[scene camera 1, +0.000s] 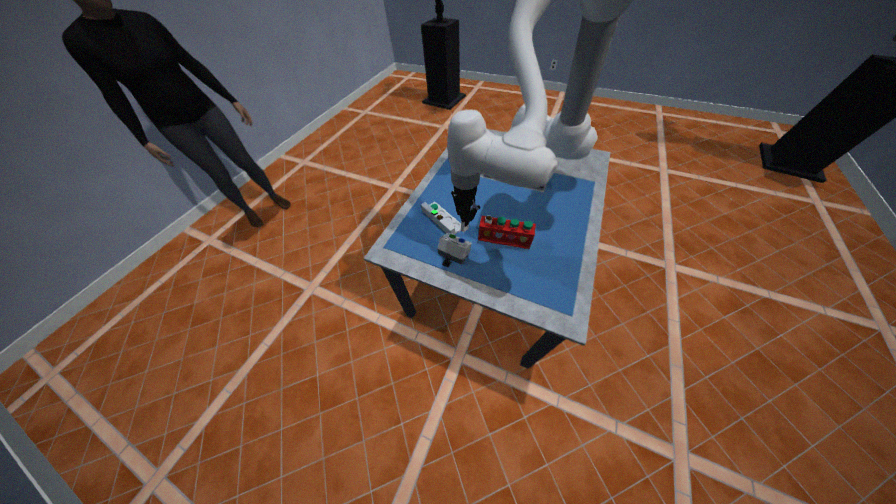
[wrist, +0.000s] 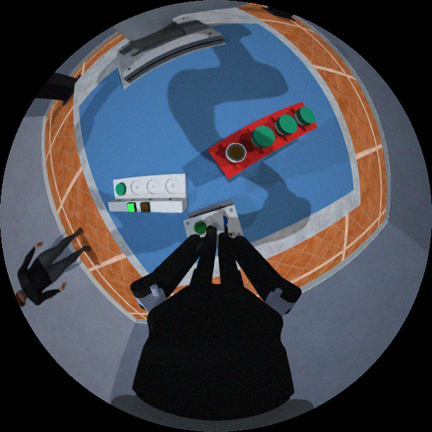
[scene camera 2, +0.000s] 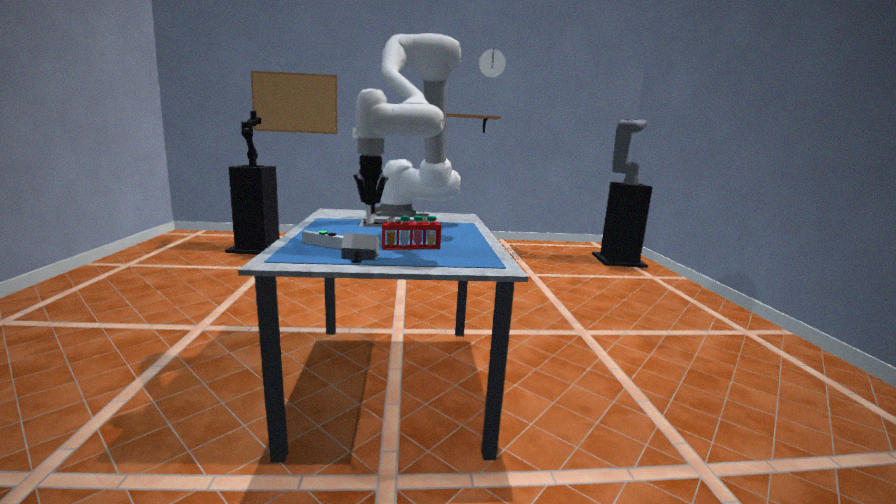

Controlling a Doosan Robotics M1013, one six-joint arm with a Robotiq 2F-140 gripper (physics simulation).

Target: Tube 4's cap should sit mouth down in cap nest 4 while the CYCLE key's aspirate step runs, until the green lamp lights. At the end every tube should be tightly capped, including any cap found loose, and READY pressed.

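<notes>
My gripper (scene camera 1: pixel 464 226) (scene camera 2: pixel 370 219) (wrist: pixel 217 220) is shut and empty, low over the key box (scene camera 1: pixel 453 248) (scene camera 2: pixel 360 246) (wrist: pixel 235 217), between its green key (wrist: pixel 200 227) and blue key (wrist: pixel 225 220). Key labels are unreadable. The white nest block (scene camera 1: pixel 446 221) (scene camera 2: pixel 320 240) (wrist: pixel 172 205) holds a green cap (wrist: pixel 120 189) in its far-left nest; its number and mouth are unclear. The green lamp (scene camera 2: pixel 323 232) (wrist: pixel 131 207) is lit; the amber lamp (wrist: pixel 145 207) is dark. The red rack (scene camera 1: pixel 506 240) (scene camera 2: pixel 411 225) (wrist: pixel 226 170) holds an open tube (wrist: pixel 236 152) and three green-capped tubes; cap tightness is unclear.
The red rack stands right of the key box in scene camera 1. A blue mat (scene camera 1: pixel 545 275) (wrist: pixel 135 115) covers most of the grey-edged table. The arm's base plate (wrist: pixel 172 56) is at the far edge. A person (scene camera 1: pixel 156 81) (wrist: pixel 45 265) stands beyond the table.
</notes>
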